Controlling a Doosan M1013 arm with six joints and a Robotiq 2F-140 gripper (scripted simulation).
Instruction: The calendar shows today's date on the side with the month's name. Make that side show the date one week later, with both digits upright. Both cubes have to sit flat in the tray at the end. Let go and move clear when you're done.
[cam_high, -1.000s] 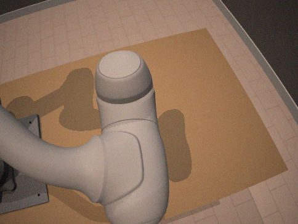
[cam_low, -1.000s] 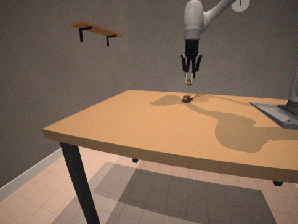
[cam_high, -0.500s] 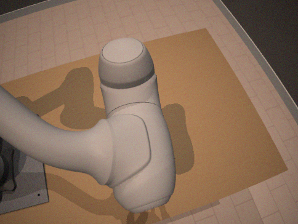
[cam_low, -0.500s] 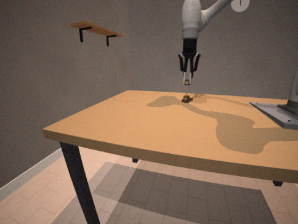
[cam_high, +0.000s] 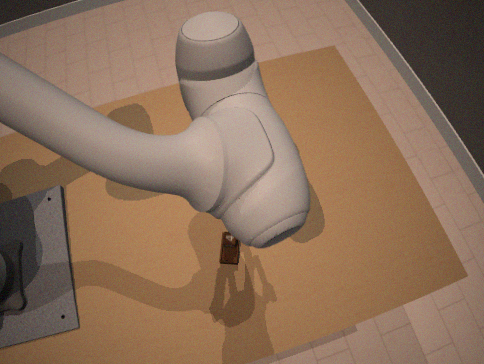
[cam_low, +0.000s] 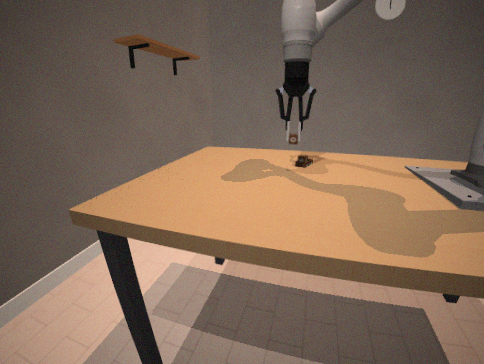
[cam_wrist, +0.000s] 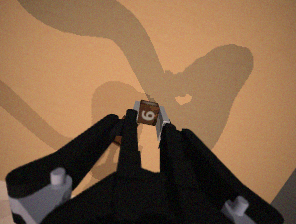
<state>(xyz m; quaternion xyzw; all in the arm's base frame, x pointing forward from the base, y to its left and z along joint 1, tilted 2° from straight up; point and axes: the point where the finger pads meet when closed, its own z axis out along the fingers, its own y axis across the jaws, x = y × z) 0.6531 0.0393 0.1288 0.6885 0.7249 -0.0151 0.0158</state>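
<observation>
Right now the tray is 4 cm behind my hand, 10 cm to the right of it and 13 cm below it. Also, from my hand: cube (3 cm below).
</observation>
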